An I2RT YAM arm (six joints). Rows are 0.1 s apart.
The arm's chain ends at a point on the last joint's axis. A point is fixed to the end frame.
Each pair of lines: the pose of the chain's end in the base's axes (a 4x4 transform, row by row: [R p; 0 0 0 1], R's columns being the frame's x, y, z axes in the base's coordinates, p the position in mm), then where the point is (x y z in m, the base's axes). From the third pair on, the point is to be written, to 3 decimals.
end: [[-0.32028, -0.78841, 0.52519, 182.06], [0.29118, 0.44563, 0.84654, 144.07], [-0.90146, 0.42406, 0.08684, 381.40], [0, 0, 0, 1]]
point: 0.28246 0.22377 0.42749
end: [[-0.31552, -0.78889, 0.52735, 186.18], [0.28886, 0.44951, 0.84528, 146.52], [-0.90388, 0.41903, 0.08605, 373.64], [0, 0, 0, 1]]
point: 0.28662 0.22608 0.41987
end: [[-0.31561, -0.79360, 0.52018, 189.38], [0.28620, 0.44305, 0.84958, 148.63], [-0.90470, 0.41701, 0.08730, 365.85], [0, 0, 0, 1]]
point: 0.289 0.229 0.412
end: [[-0.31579, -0.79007, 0.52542, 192.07], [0.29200, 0.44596, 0.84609, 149.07], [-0.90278, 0.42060, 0.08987, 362.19], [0, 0, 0, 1]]
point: 0.292 0.229 0.409
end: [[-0.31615, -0.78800, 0.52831, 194.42], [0.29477, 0.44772, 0.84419, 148.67], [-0.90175, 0.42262, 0.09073, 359.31], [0, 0, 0, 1]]
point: 0.295 0.228 0.406
